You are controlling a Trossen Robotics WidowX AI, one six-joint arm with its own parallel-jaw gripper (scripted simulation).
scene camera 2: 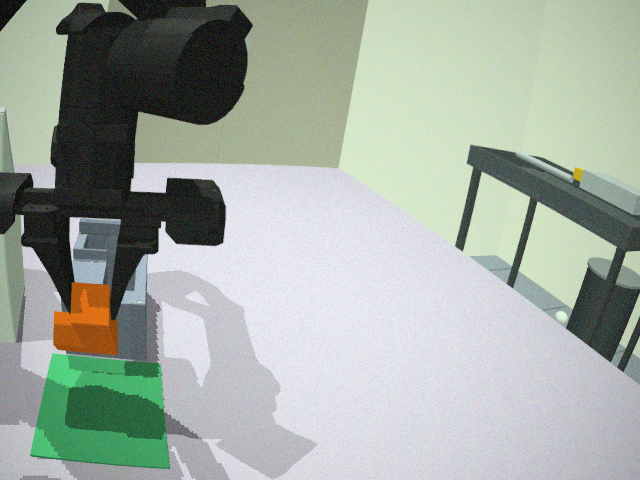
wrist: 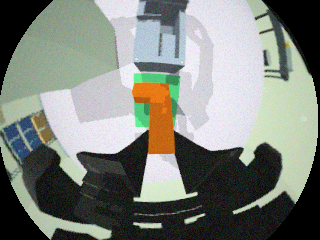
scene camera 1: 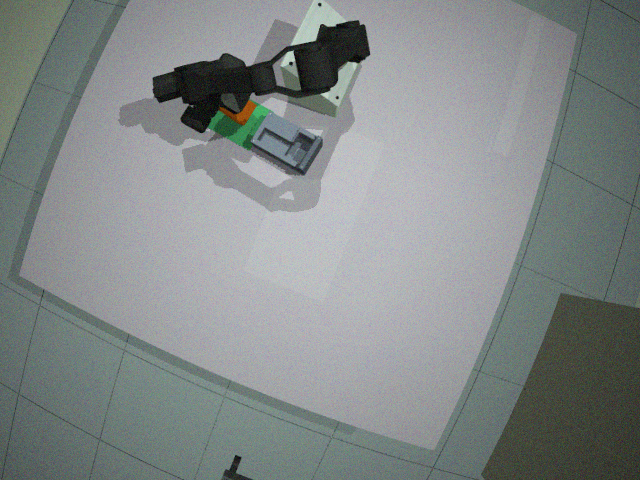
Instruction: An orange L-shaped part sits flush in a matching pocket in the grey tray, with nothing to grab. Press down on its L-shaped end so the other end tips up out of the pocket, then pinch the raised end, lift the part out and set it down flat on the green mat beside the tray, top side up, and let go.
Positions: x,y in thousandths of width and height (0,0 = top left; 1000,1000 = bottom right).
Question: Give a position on a green mat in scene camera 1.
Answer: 345,257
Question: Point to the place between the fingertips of the gripper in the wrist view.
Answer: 502,556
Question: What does the gripper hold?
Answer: An orange L-shaped part.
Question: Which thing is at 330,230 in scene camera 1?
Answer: The gripper.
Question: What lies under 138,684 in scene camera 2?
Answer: An orange L-shaped part.
